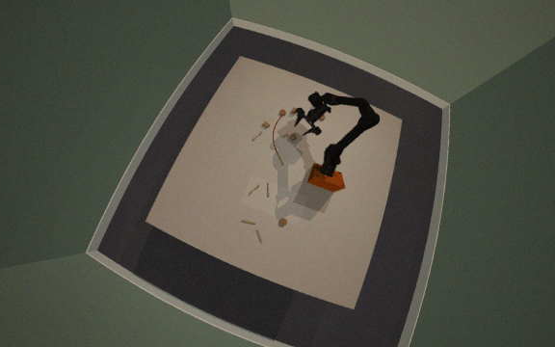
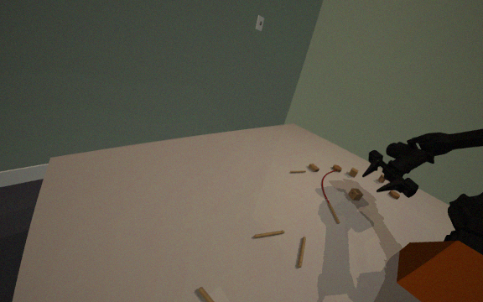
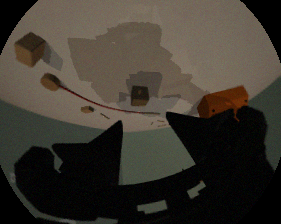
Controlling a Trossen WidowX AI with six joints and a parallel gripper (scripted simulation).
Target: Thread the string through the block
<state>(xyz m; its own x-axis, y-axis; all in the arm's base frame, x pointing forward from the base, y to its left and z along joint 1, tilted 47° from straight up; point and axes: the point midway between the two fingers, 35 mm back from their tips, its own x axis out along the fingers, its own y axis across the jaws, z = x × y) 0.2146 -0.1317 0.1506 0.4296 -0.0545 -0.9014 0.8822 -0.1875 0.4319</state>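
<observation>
The small wooden block is 50 mm below my gripper tip, 20 mm to the left of it and 20 mm ahead of it. From my gripper tip the other things lie so: thin wooden stick: 170 mm to the left, 70 mm below, 40 mm ahead; round button: 140 mm ahead, 120 mm to the right, 60 mm below.
</observation>
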